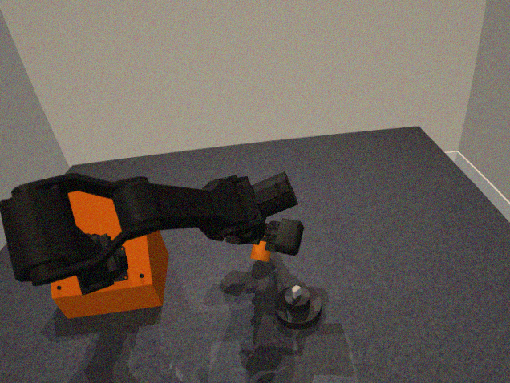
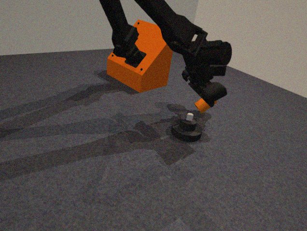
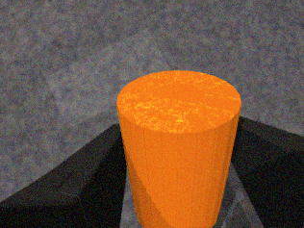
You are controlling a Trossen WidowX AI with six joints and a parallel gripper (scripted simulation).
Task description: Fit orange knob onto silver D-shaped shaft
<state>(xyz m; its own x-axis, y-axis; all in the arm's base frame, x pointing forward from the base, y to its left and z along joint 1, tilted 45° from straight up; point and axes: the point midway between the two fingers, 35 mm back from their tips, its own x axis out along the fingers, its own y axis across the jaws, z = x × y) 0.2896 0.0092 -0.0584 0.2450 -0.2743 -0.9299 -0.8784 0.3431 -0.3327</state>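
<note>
Now: the round pedestal 160 mm to the right of my gripper tip and 40 mm ahead of it. Round my gripper tip: orange knob (10 mm above).
</note>
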